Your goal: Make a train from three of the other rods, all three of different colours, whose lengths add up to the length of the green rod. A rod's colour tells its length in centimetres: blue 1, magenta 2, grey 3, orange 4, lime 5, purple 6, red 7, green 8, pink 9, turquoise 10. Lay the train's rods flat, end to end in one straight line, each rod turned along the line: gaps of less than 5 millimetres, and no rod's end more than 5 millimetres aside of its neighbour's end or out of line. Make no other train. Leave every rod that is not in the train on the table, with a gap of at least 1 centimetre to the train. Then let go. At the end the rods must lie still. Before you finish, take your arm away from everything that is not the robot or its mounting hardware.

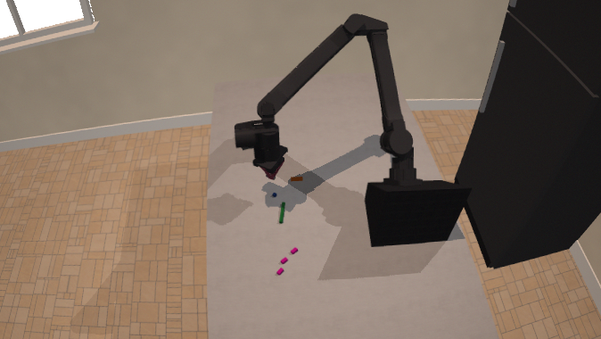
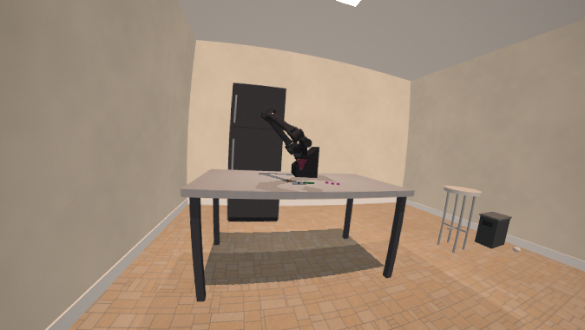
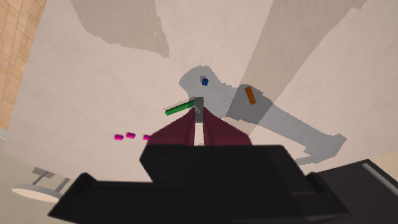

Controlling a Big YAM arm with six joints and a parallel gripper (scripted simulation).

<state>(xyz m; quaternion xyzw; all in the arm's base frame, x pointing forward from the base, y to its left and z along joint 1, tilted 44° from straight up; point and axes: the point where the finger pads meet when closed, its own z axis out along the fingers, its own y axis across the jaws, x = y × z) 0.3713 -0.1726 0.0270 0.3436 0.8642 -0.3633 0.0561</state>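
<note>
The blue rod lies 1 cm behind my hand, 1 cm to the right of it and 10 cm below it. Also, from my hand: green rod (2 cm behind, 7 cm to the left, 10 cm below); orange rod (9 cm behind, 6 cm to the right, 10 cm below); grey rod (right at my hand).
</note>
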